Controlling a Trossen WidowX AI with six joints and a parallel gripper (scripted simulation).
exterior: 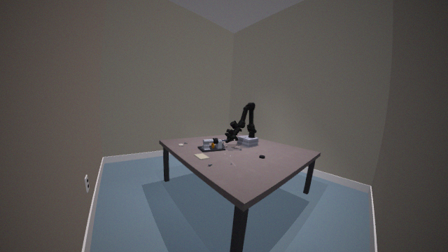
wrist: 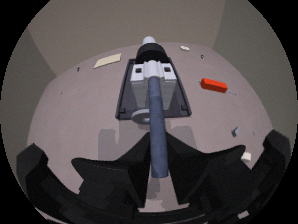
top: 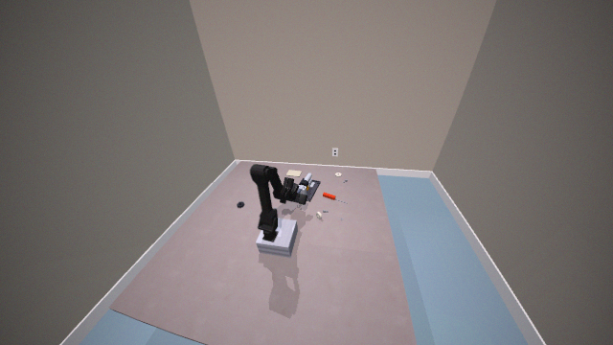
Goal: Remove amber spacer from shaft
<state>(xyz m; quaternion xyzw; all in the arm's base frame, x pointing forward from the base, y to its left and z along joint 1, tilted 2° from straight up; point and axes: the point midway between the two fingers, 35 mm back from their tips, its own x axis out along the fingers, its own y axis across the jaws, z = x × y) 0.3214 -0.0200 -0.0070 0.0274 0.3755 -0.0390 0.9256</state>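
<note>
The blue-grey shaft lies 50 mm ahead of my gripper tip, 10 mm to the right of it and 20 mm above it. The rest, counted from my gripper tip: tan pad: 340 mm ahead, 150 mm to the left, 50 mm below; then amber spacer: 140 mm ahead, 10 mm to the right, 20 mm below; then black spacer: 110 mm ahead, 10 mm to the right, 20 mm above.
</note>
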